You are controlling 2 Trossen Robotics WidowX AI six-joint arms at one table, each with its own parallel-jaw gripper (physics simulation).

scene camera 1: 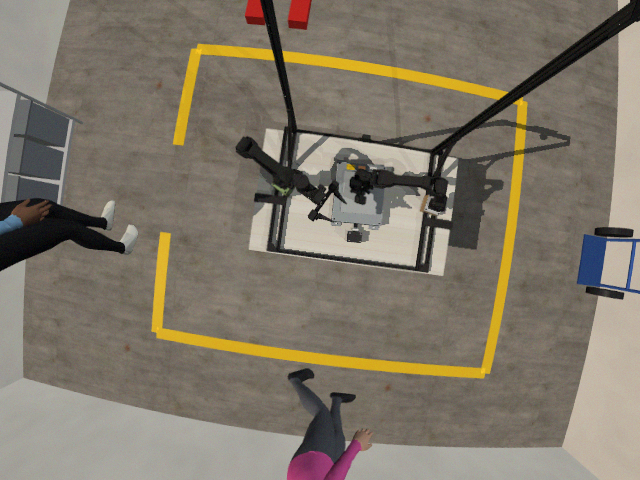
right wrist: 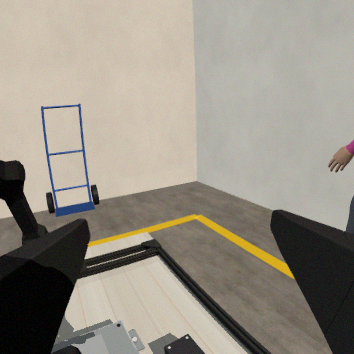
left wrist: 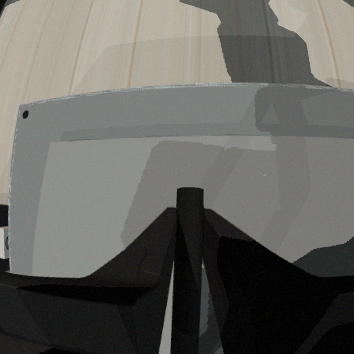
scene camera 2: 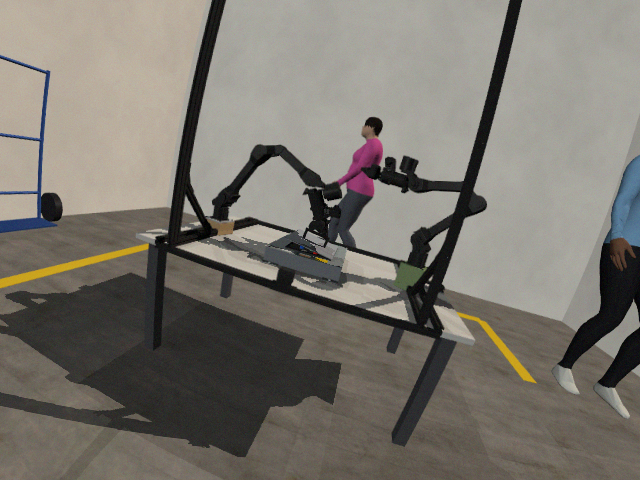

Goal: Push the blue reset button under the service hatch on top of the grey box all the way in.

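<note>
The grey box [scene camera 1: 351, 219] [scene camera 2: 303, 266] [left wrist: 140, 107] [right wrist: 102, 340] stands on the table, a light panel on its top. My left gripper [scene camera 2: 318, 230] [left wrist: 187, 216] is over the box top and shut on an upright black bar [left wrist: 190, 250], which looks like the hatch's handle. In scene camera 1 the left arm hides its fingertips. How far the hatch is raised is hard to tell. The blue reset button cannot be made out. My right gripper [scene camera 1: 338, 211] [scene camera 2: 364, 170] [right wrist: 180, 224] is open and empty, high above the table.
Small coloured items [scene camera 2: 312, 253] show in the box's open part. A black block [scene camera 1: 354, 236] [right wrist: 184, 346] stands beside the box. A tan block [scene camera 2: 222, 226] and a green block [scene camera 2: 409, 275] are by the arm bases. Black frame posts [scene camera 2: 199, 103] [scene camera 2: 488, 124] rise from the table.
</note>
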